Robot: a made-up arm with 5 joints.
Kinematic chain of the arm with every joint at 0, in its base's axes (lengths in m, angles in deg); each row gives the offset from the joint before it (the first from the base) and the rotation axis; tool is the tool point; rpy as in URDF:
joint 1: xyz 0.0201 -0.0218 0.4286 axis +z
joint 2: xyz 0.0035 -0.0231 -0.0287 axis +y
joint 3: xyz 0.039 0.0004 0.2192 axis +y
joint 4: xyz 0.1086 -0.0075 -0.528 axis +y
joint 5: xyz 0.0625 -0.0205 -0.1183 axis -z
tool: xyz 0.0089 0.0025 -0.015 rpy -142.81 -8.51 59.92
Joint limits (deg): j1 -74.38..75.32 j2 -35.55..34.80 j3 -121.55..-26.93 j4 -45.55..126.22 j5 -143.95..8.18
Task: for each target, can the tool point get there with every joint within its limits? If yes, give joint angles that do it. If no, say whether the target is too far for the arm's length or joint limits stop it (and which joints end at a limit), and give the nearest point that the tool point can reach.
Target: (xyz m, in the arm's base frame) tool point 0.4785 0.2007 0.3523
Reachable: yes | joints 30.81 -5.29 -59.71 107.24 -33.91
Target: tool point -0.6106 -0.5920 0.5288
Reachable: no: joint limits stop it (at a limit: joint 1, joint 2, joint 4, joint 5) | nearest point 0.0830 -0.4306 0.5240 | short by 0.712 m
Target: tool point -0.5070 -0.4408 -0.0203
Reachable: no: joint limits stop it (at a limit: joint 1, joint 5) | nearest point 0.0429 -0.2871 -0.0203 | short by 0.571 m
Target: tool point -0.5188 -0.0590 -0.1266
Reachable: no: joint limits stop it (at a limit: joint 1, joint 2, joint 3, joint 5) | nearest point -0.0116 -0.0924 -0.0457 | short by 0.515 m
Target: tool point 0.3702 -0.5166 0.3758
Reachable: yes | joints -50.78 -12.34 -52.52 55.14 -63.19
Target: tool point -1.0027 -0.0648 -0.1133
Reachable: no: too far | nearest point -0.0137 -0.0846 -0.0250 | short by 0.993 m
